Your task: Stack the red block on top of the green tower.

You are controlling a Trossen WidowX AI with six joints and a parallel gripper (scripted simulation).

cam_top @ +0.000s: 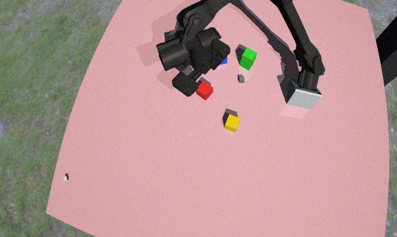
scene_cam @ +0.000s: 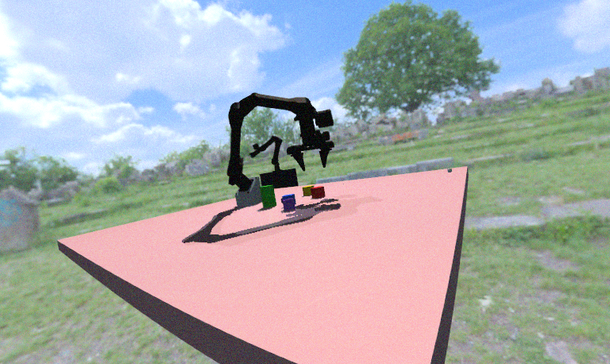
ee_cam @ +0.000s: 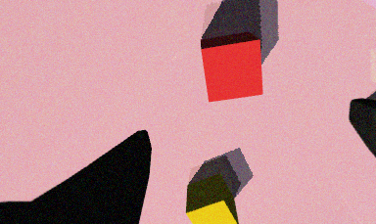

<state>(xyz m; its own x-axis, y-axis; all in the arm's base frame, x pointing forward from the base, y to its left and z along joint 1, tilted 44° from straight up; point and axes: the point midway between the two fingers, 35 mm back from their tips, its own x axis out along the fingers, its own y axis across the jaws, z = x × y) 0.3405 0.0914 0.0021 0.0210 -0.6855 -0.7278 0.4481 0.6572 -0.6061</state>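
Right now my gripper tip is 90 mm above the red block. From my gripper tip the other things lie so: yellow block: 110 mm behind, 90 mm to the left, 90 mm below; blue block: 150 mm to the right, 90 mm below, 30 mm behind; small grey cube: 110 mm behind, 100 mm below, 80 mm to the right.
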